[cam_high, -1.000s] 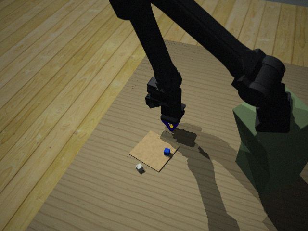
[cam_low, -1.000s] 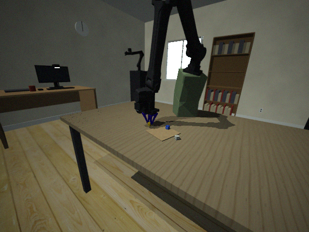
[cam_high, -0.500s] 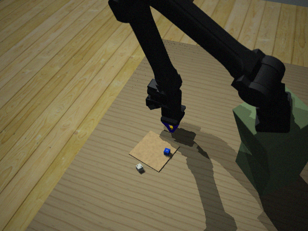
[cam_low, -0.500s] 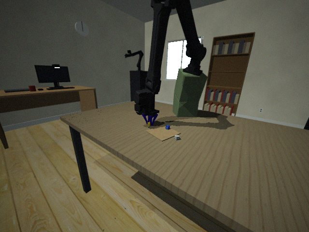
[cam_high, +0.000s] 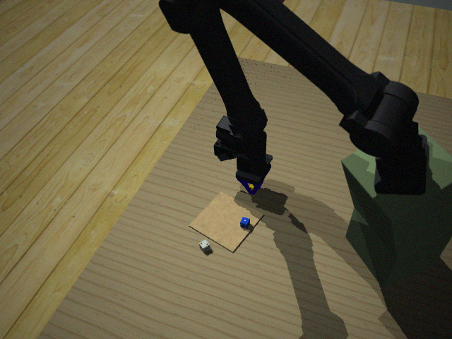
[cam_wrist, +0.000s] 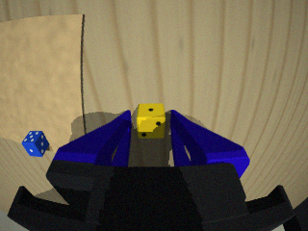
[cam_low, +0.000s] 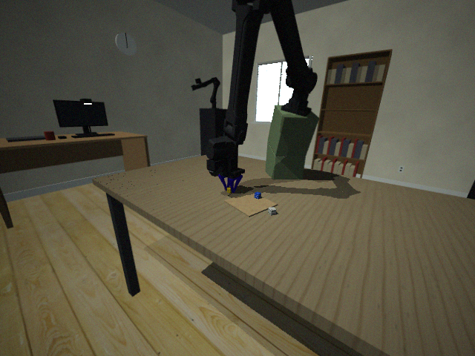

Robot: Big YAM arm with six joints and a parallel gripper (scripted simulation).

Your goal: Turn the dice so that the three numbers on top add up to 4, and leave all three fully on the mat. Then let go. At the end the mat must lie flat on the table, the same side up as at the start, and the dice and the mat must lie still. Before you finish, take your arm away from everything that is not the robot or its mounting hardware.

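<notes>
Now: hand right at the yellow die. The rest, counted from my hand: tan mat: 40 mm ahead, 120 mm to the left, 10 mm below; blue die: 10 mm behind, 120 mm to the left; white die: 60 mm ahead, 220 mm to the left.
</notes>
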